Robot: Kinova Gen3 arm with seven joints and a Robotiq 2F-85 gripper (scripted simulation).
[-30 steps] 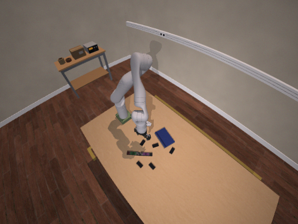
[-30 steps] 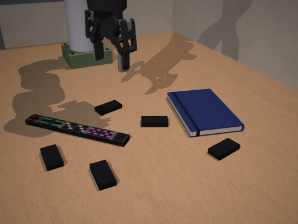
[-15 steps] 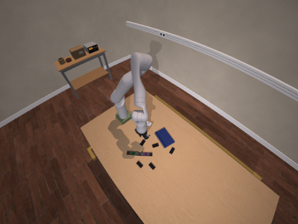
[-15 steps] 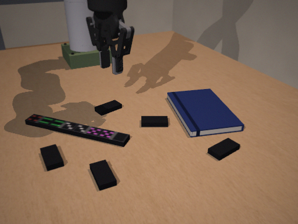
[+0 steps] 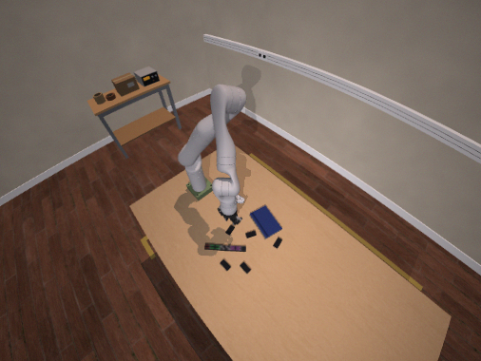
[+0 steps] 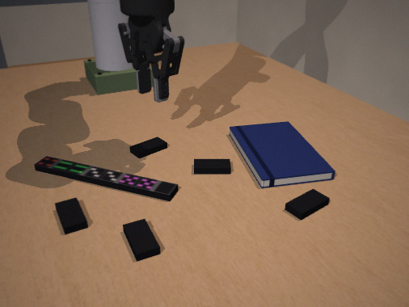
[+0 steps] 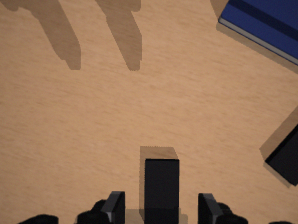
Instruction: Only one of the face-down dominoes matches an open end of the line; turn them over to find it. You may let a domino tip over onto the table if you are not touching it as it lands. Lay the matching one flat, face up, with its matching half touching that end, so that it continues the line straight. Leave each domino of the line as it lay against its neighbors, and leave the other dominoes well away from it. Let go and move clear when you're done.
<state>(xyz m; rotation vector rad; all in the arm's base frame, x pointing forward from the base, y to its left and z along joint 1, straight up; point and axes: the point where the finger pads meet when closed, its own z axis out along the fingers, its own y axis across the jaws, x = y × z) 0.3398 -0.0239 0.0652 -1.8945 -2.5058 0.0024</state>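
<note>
The purple domino lies 100 mm below my hand and 10 mm to the right of it. The rest, counted from my hand: blue book 170 mm to the left, 100 mm below, 100 mm ahead.
</note>
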